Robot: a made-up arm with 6 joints. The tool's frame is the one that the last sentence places.
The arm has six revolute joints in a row. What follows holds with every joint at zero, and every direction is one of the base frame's.
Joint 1 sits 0.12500 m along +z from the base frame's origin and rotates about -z.
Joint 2 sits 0.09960 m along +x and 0.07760 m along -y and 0.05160 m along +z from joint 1 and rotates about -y.
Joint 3 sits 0.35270 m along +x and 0.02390 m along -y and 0.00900 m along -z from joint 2 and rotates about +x.
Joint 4 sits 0.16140 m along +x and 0.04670 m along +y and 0.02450 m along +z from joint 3 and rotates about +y.
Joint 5 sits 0.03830 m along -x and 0.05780 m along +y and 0.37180 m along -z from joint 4 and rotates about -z.
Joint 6 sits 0.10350 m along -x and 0.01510 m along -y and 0.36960 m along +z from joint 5 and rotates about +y.
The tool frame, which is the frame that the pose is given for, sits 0.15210 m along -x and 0.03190 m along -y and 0.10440 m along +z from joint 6; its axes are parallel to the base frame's.
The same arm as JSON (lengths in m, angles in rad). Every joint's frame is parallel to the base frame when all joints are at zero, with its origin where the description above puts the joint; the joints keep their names.
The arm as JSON. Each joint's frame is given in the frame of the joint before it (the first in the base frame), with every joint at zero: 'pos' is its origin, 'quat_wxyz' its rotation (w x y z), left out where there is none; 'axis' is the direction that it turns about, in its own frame. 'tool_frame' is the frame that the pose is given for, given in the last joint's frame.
{
  "length_unit": "m",
  "angle_unit": "rad",
  "joints": [
    {
      "joint": "joint 1",
      "pos": [
        0.0,
        0.0,
        0.125
      ],
      "axis": "-z"
    },
    {
      "joint": "joint 2",
      "pos": [
        0.0996,
        -0.0776,
        0.0516
      ],
      "axis": "-y"
    },
    {
      "joint": "joint 3",
      "pos": [
        0.3527,
        -0.0239,
        -0.009
      ],
      "axis": "+x"
    },
    {
      "joint": "joint 4",
      "pos": [
        0.1614,
        0.0467,
        0.0245
      ],
      "axis": "+y"
    },
    {
      "joint": "joint 5",
      "pos": [
        -0.0383,
        0.0578,
        -0.3718
      ],
      "axis": "-z"
    },
    {
      "joint": "joint 6",
      "pos": [
        -0.1035,
        -0.0151,
        0.3696
      ],
      "axis": "+y"
    }
  ],
  "tool_frame": {
    "pos": [
      -0.1521,
      -0.0319,
      0.1044
    ]
  }
}

